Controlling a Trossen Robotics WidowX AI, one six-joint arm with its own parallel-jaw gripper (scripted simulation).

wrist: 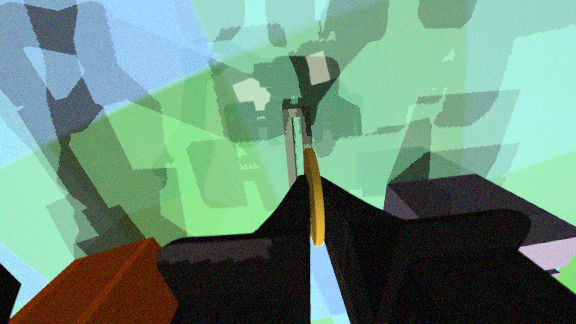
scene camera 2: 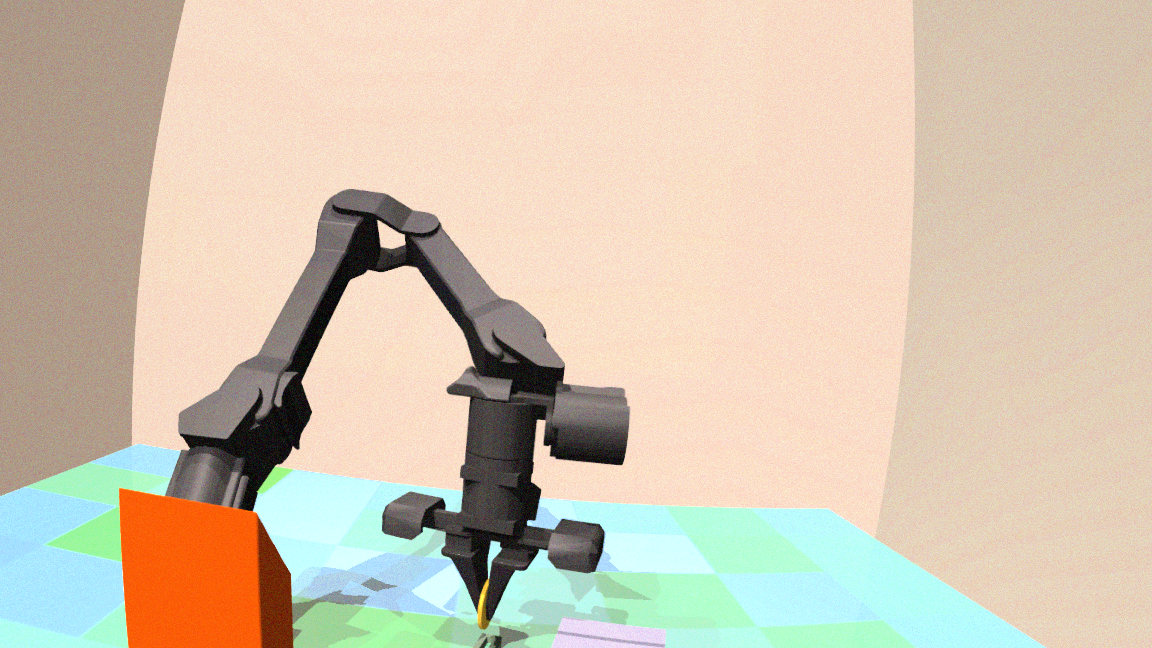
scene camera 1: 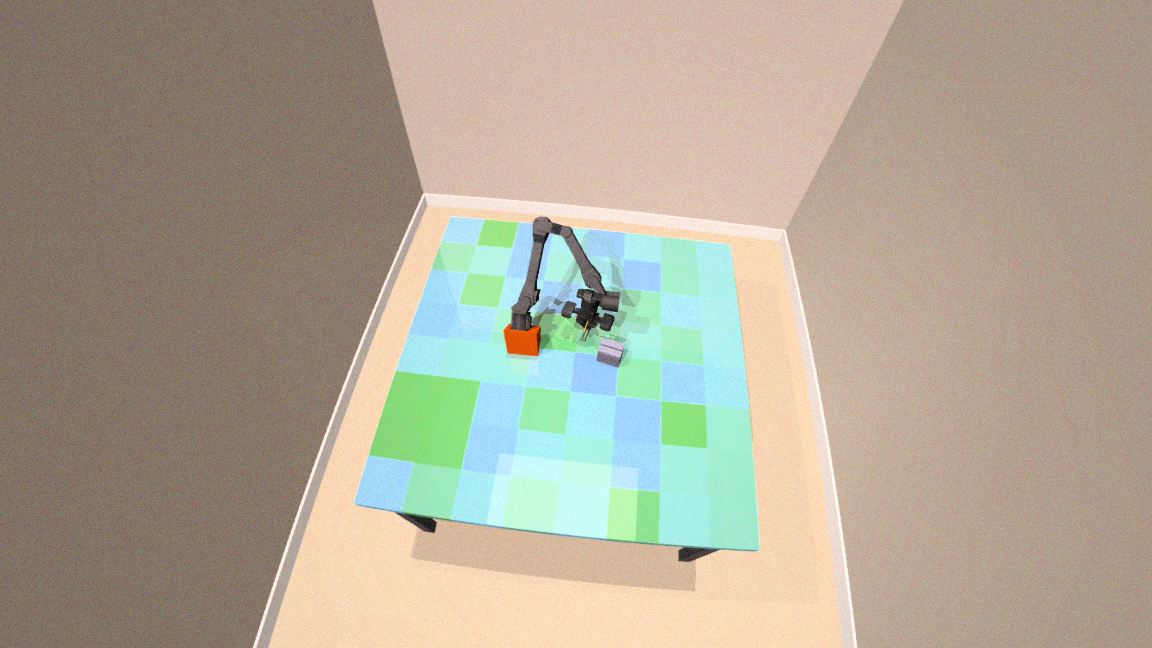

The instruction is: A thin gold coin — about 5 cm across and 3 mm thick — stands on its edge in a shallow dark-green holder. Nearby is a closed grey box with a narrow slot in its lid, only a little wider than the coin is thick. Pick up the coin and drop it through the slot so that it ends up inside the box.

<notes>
My gripper [scene camera 2: 486, 618] holds a gold coin [wrist: 311, 169].
My gripper shows as well in the wrist view [wrist: 308, 181] and in scene camera 1 [scene camera 1: 586, 328].
</notes>
